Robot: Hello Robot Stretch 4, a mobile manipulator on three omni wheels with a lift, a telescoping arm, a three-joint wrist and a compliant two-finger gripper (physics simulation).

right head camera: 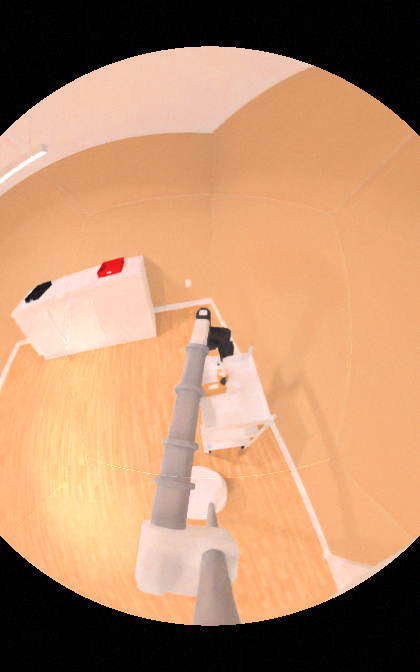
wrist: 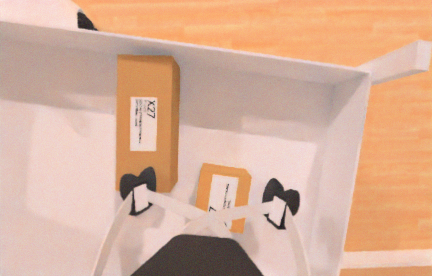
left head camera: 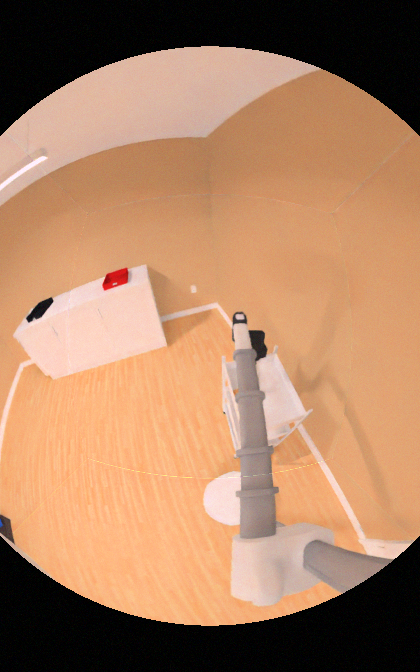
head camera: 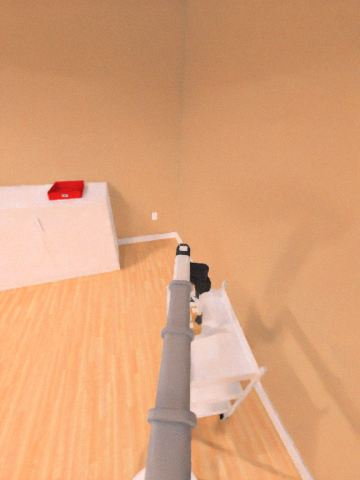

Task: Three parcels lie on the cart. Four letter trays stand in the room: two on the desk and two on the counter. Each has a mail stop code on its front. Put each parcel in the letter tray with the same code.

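Frame: origin at the robot's base, x right, y ahead, z up, level; metres.
Seen in the pictures: gripper, fingertip midpoint: [wrist: 211, 188] [head camera: 195, 312].
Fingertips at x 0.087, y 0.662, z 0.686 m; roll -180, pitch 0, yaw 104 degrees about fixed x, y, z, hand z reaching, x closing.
Offsets run from my fingertips to a thing's top centre.
A long brown parcel {dx -0.036, dy -0.081, dz +0.002 m} [wrist: 145, 85] marked X27 lies on the white cart [head camera: 225, 357] [left head camera: 285, 395] [right head camera: 240, 400] [wrist: 280, 155] against its raised edge in the wrist view. A smaller brown parcel {dx +0.009, dy +0.014, dz +0.000 m} [wrist: 206, 190] lies to its right, its label partly hidden by the gripper linkage. My gripper [wrist: 211, 188] [right head camera: 221, 373] is open above the cart, with the small parcel between its spread fingertips in the wrist view; the left fingertip overlaps the long parcel's lower end. A third parcel does not show. A red letter tray {dx -1.238, dy +1.055, dz +0.260 m} [head camera: 66, 191] [left head camera: 115, 279] [right head camera: 110, 268] and a black one [left head camera: 40, 309] [right head camera: 38, 291] have unreadable codes.
Both trays stand on the white counter [head camera: 60, 245] [left head camera: 115, 325] [right head camera: 110, 315] at back left. The cart stands close to the right wall [head camera: 280, 175]. A dark surface with a blue item [left head camera: 2, 524] is cut off at the left edge. My telescoping arm [head camera: 175, 370] hides part of the cart.
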